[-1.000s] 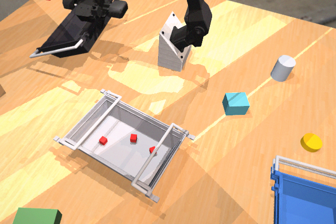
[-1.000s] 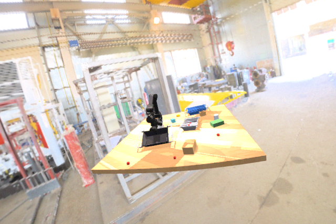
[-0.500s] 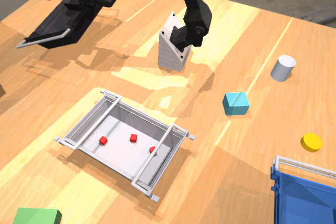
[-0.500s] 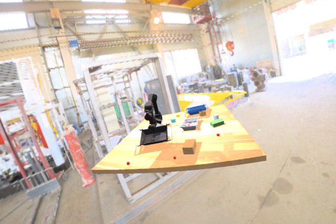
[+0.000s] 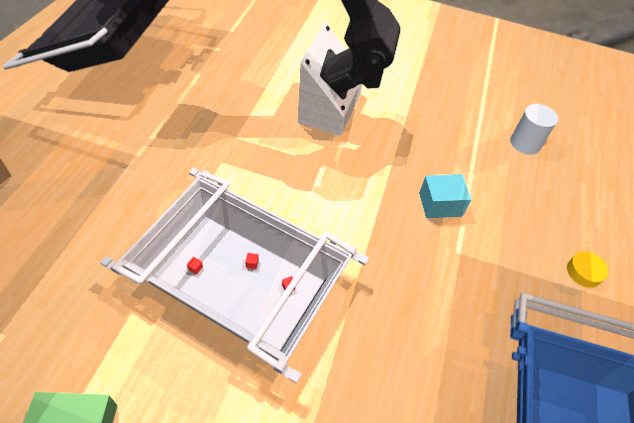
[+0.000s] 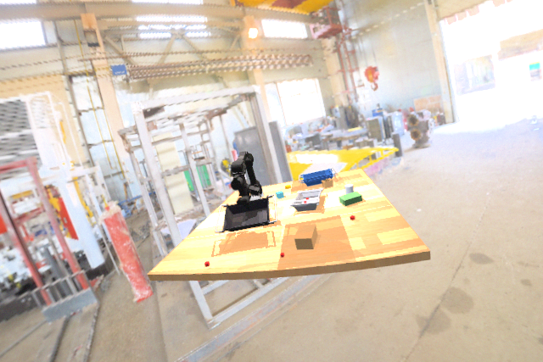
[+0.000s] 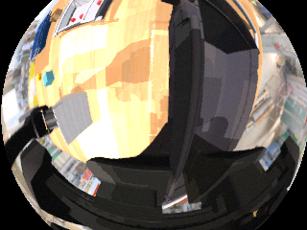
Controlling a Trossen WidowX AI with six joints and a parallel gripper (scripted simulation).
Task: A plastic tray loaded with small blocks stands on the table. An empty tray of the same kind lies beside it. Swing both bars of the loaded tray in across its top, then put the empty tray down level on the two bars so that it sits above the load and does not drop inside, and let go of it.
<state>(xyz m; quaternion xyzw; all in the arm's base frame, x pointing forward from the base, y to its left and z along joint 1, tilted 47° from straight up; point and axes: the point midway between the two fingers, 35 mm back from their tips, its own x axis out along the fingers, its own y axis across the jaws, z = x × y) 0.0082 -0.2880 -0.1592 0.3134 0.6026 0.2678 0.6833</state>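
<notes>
The black tray lies 8 cm to the right of my gripper tip. The rest, counted from my gripper tip: green block (60 cm ahead, 15 cm to the left, 13 cm below); then cyan block (52 cm to the left, 14 cm ahead, 13 cm below); then small red cube (26 cm to the right, 21 cm behind, 14 cm below).
</notes>
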